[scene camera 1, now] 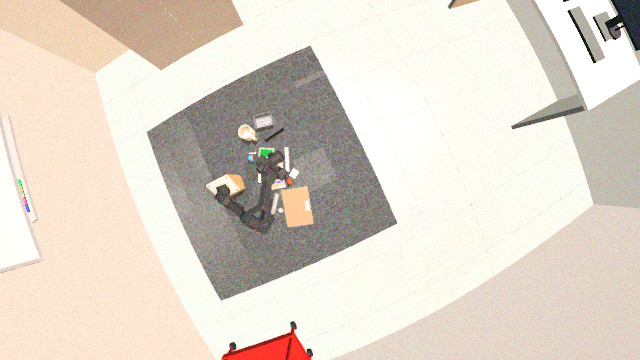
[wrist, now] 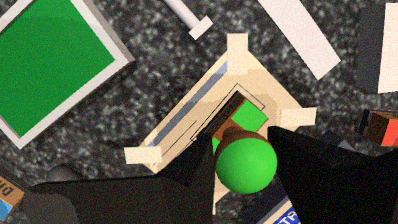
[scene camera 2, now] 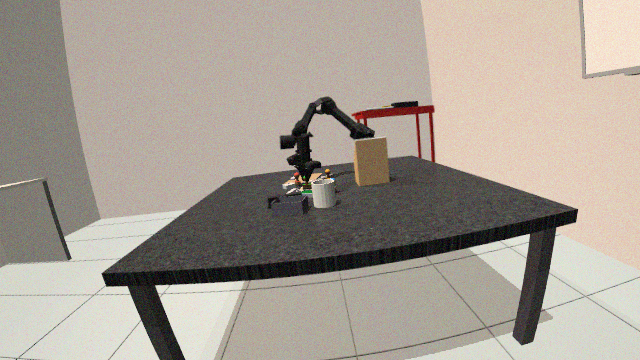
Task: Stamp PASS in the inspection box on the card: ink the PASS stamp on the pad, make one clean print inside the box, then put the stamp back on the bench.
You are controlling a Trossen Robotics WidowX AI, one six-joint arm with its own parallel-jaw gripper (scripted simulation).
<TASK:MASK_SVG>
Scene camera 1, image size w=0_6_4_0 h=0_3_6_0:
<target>brown clipboard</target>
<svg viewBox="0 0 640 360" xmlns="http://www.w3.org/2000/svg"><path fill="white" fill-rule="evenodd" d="M307 186L281 191L288 227L313 224Z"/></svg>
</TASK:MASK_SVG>
